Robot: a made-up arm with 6 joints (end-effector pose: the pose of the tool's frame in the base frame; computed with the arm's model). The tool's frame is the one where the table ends. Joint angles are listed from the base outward.
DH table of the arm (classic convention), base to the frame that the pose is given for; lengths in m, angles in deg. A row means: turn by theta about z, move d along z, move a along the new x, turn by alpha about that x. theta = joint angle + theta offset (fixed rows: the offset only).
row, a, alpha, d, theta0
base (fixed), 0.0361, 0, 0, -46.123
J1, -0.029, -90, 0.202, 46.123
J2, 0.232, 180, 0, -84.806
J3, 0.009, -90, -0.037, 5.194
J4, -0.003, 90, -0.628, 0
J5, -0.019, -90, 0.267, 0
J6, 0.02, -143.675, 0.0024, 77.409
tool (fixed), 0, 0, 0.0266, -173.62
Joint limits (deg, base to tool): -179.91..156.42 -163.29..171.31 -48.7..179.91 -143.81..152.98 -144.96..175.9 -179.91..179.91
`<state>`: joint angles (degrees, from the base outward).
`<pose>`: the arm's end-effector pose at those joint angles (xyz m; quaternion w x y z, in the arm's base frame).
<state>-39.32 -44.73 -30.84 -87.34 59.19 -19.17</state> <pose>0.4395 -0.3350 0.3130 0.8409 0.3903 0.2920 -0.2351</pose>
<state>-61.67 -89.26 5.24 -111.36 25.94 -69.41</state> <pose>0.0926 0.1094 0.8873 0.8700 -0.2334 -0.2896 0.3237</pose>
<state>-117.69 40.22 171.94 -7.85 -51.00 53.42</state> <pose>-0.0676 0.2634 0.8648 0.4686 -0.1253 -0.3288 0.8103</pose>
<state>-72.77 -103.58 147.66 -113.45 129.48 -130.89</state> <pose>-0.0464 0.6716 -0.3320 0.4602 0.2772 0.1956 -0.8205</pose>
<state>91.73 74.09 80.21 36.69 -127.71 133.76</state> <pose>0.1985 0.7500 0.4895 0.5219 0.4338 0.7096 0.1898</pose>
